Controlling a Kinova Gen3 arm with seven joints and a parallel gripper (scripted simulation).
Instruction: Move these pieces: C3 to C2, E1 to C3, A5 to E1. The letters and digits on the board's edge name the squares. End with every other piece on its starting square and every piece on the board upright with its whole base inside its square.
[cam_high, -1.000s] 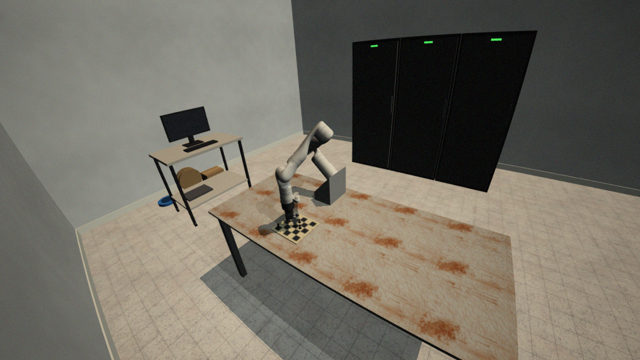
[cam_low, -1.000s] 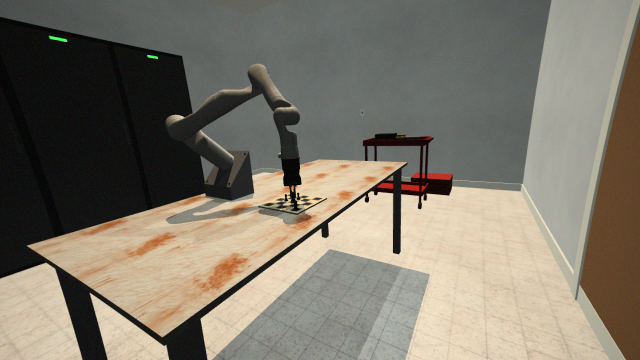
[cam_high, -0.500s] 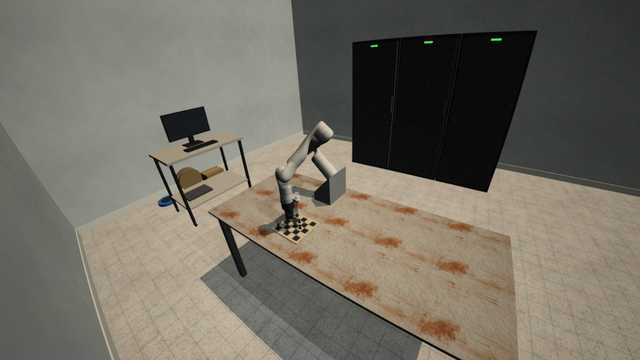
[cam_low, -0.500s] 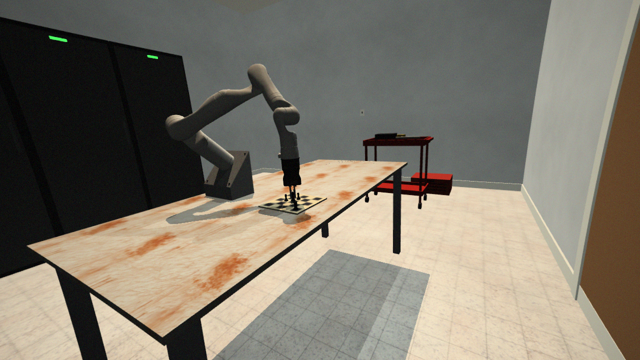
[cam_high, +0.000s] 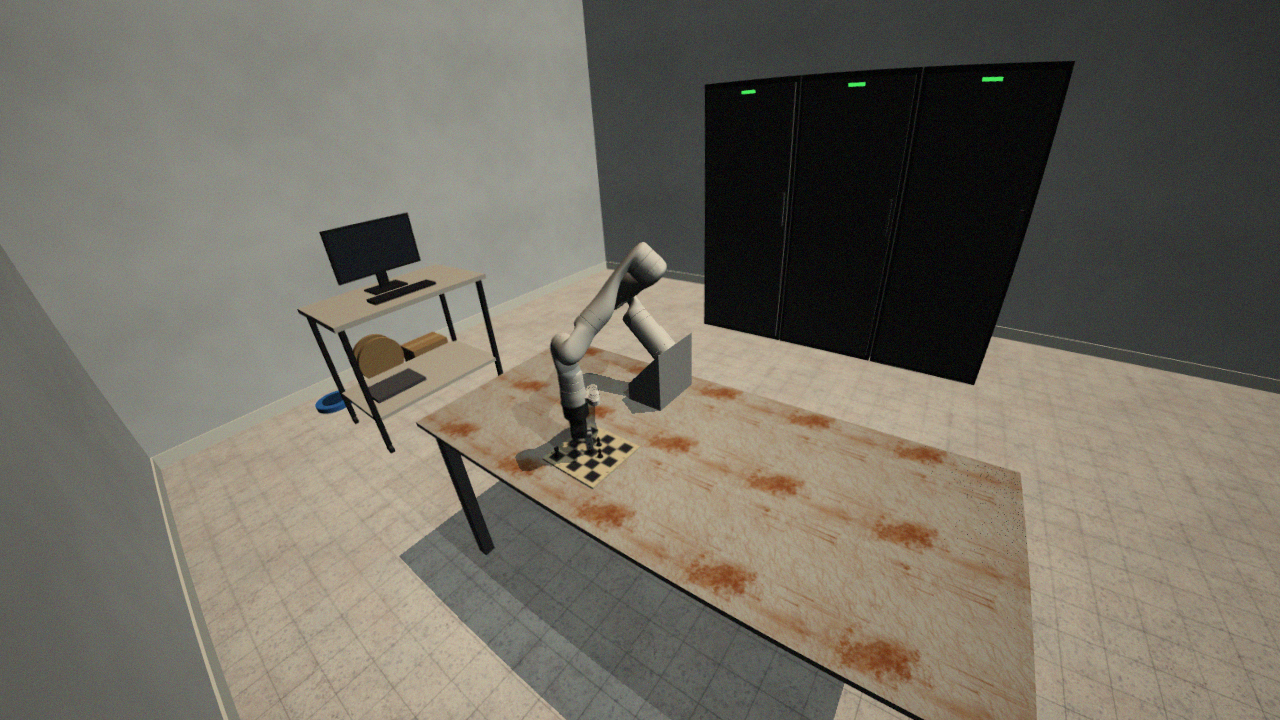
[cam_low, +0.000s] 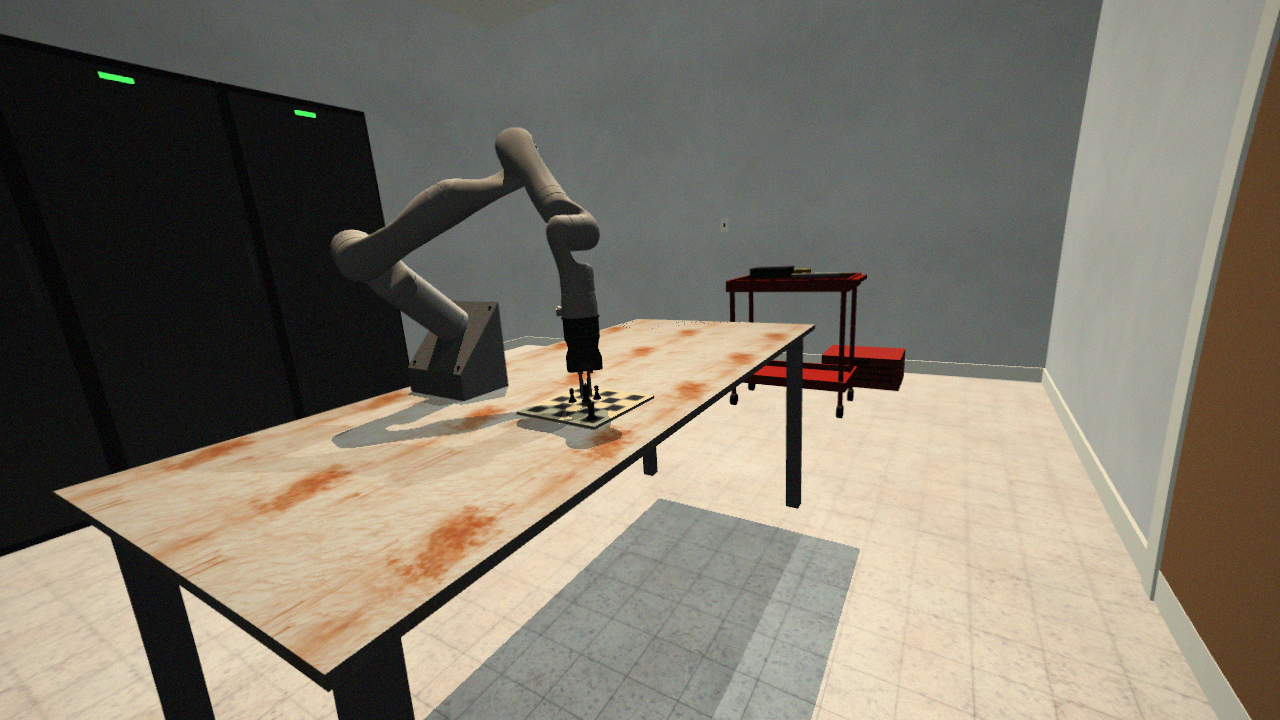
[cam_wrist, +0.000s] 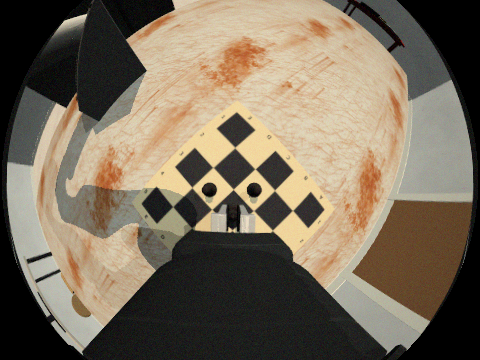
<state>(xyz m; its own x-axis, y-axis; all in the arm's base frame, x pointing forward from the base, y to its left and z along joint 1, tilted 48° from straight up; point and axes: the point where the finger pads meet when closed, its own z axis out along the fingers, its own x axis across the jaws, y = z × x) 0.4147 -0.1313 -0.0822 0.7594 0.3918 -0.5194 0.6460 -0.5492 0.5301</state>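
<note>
Now: the chessboard 40 mm below my hand. The rest, counted from my hand: black piece: 80 mm to the right, 70 mm ahead, 20 mm below.
</note>
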